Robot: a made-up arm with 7 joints.
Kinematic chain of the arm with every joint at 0, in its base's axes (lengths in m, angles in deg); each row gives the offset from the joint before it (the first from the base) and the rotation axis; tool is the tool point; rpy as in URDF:
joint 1: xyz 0 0 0.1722 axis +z
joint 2: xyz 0 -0.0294 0.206 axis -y
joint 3: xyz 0 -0.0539 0.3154 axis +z
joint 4: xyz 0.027 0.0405 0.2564 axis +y
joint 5: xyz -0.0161 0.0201 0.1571 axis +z
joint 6: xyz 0 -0.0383 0.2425 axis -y
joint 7: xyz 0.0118 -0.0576 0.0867 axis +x
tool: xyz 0 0 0 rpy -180 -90 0
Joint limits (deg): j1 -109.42..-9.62 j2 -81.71..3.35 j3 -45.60..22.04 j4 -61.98..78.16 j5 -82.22..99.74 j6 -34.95..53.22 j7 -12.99..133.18
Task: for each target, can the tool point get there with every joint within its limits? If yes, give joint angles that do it. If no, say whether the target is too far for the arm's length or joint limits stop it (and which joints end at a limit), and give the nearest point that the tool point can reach.
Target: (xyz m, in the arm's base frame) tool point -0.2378 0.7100 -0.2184
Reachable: no: joint limits stop it (at a limit: joint 1, joint 2, joint 3, joint 4, joint 6) | nearest point 0.6584 0.0877 0.0406 | short by 1.121 m
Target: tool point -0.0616 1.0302 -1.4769
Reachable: no: too far | nearest point 0.6757 0.0720 0.0162 | short by 1.921 m
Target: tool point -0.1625 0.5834 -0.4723
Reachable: no: joint limits stop it (at a limit: joint 1, joint 2, joint 3, joint 4, joint 6) | nearest point 0.6522 0.0727 0.0325 | short by 1.086 m
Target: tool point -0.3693 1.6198 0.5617
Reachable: no: too far | nearest point -0.1164 0.5105 1.0513 | short by 1.239 m
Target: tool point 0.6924 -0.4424 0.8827
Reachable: yes | joints -31.74 -33.98 5.92 65.33 -45.46 43.41 52.18
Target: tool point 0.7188 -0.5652 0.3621
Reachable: yes | joints -35.18 -60.48 8.21 62.41 14.77 5.20 57.25
